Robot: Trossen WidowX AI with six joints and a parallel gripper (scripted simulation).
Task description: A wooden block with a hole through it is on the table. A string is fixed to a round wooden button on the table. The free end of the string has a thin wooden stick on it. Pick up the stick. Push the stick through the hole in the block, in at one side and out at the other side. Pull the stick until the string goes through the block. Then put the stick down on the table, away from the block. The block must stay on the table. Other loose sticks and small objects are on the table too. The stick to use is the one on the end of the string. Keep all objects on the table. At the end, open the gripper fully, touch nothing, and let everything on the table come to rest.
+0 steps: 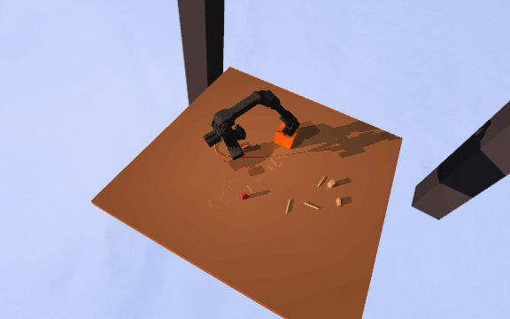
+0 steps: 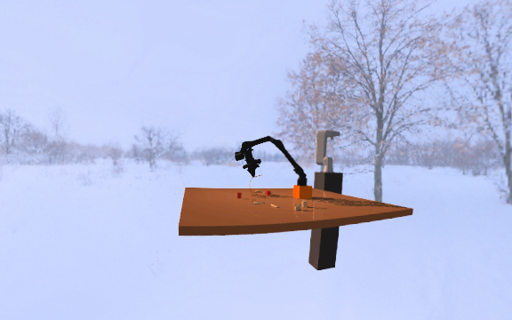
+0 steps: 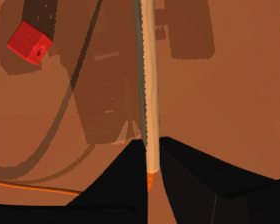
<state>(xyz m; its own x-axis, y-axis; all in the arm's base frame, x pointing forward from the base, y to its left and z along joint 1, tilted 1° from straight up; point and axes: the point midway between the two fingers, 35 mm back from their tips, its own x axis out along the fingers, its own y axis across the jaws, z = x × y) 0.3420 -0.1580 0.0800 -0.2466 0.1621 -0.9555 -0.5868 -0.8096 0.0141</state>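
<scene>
Now: gripper tip 10 mm to the right of the thin wooden stick, 10 mm below it and 10 mm past it. Round my gripper tip: red object (140 mm to the left, 130 mm ahead, 120 mm below); then round wooden button (200 mm to the right, 130 mm below, 80 mm behind); then red block (130 mm behind, 120 mm below, 30 mm to the right).
</scene>
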